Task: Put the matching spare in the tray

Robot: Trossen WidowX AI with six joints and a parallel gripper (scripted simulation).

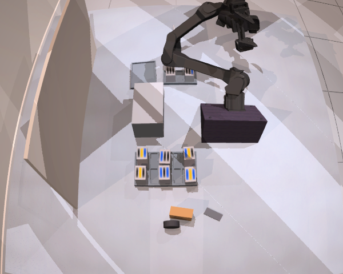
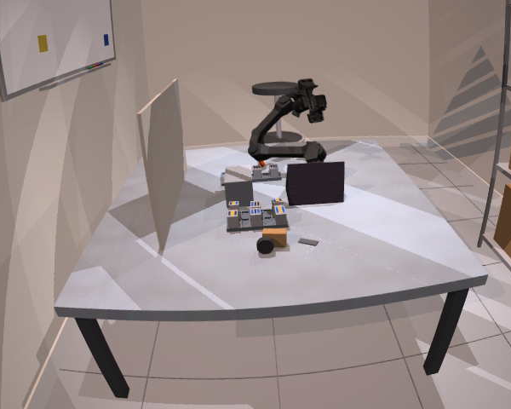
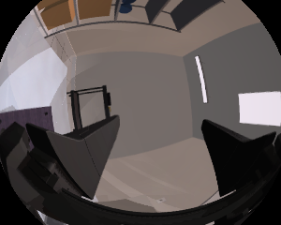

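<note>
Now: the spare block 22 cm ahead of my gripper tip, 23 cm to the left of it and 33 cm below it. Also, from my gripper tip: holder 22 cm ahead, 10 cm to the right, 36 cm below; then grey box 34 cm ahead, 6 cm to the left, 32 cm below; then shallow grey tray 36 cm ahead, 13 cm to the right, 37 cm below.
</note>
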